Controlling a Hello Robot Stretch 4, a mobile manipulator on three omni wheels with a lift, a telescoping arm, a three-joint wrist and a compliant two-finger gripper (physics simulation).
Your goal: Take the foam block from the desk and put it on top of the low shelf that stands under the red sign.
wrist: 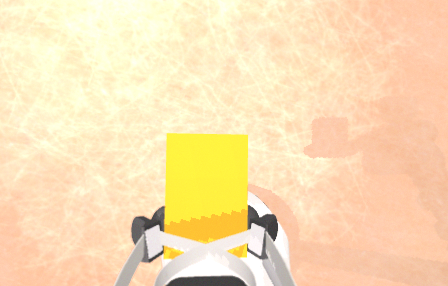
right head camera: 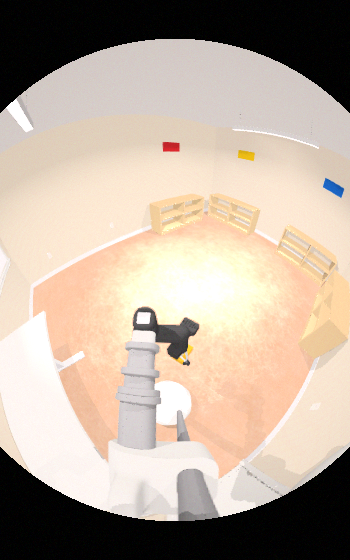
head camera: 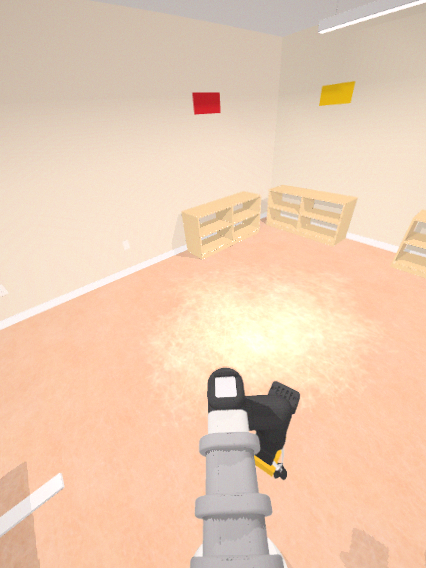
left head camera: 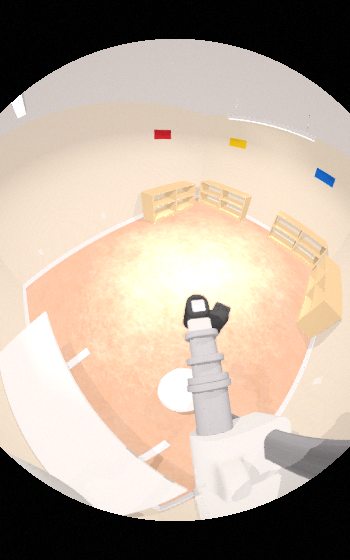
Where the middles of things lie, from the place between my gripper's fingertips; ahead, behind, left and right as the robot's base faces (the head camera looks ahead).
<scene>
Now: the yellow foam block (wrist: 206, 194) 3 cm ahead of my hand, 2 cm to the right of it and 2 cm above it.
</scene>
